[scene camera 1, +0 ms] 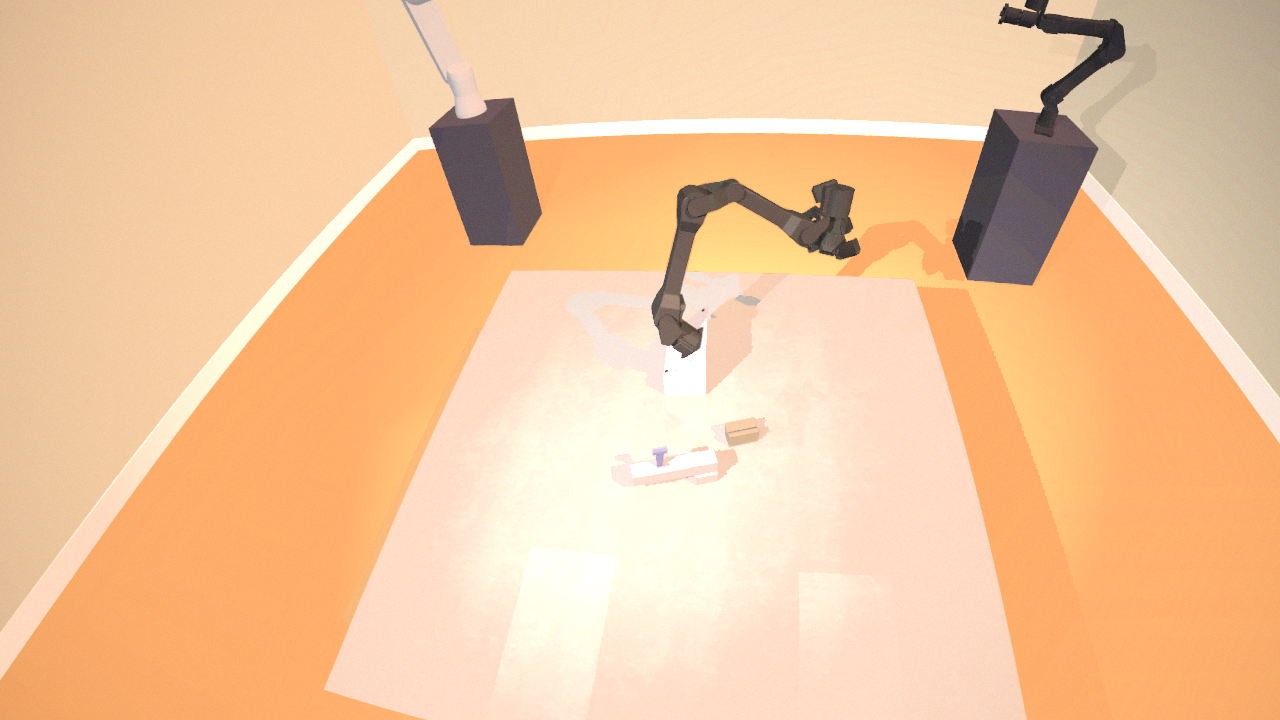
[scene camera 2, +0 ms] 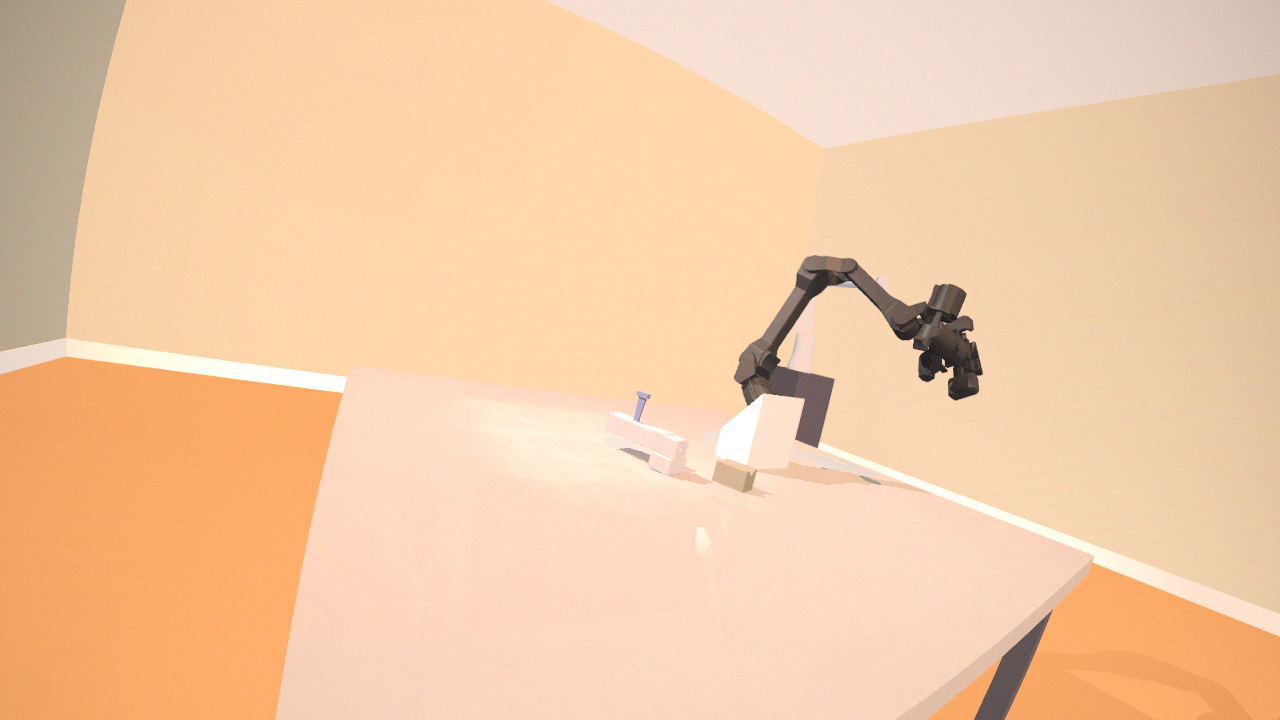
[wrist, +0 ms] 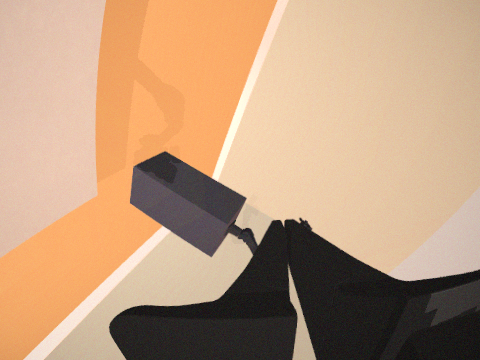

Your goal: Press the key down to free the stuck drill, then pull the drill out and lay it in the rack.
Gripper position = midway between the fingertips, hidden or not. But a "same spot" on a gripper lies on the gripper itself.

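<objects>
I can see my gripper in the wrist view (282, 228), and it is visible in scene camera 1 and in scene camera 2 too. On my gripper, (scene camera 1: 850, 223) and (scene camera 2: 974, 365) are the same spot.
</objects>
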